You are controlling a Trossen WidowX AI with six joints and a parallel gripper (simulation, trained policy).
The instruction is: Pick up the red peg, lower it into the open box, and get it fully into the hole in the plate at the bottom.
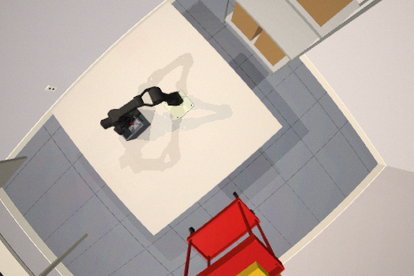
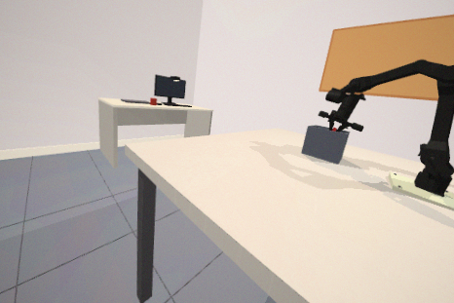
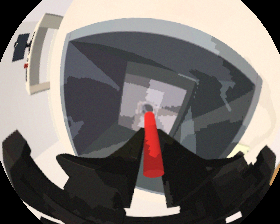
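Right now the red peg is 10 mm above my gripper tip. From my gripper tip the other things lie so: plate (10 mm ahead, 50 mm below).
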